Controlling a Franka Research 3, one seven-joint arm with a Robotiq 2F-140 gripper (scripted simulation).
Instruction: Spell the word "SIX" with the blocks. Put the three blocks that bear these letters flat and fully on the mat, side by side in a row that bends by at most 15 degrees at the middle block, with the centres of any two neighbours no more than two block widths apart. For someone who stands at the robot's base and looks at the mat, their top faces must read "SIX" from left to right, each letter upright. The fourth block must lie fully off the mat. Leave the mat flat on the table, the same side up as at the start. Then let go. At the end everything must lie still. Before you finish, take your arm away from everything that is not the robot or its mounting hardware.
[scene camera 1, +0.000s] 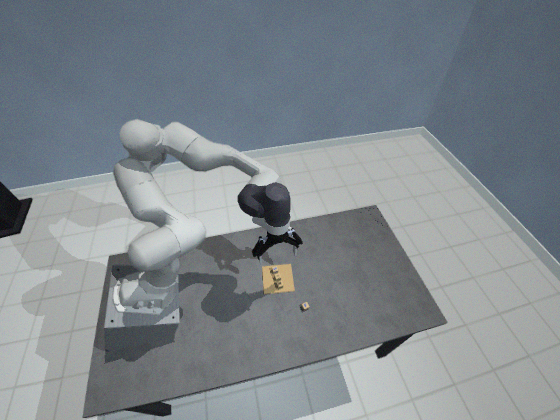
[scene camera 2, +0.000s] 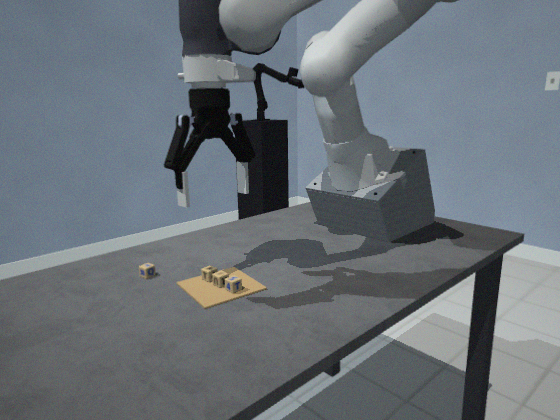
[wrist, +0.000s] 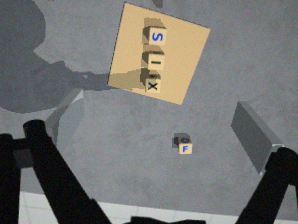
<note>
The pictures show: the gripper and a tan mat.
The gripper also shows in the wrist view.
</note>
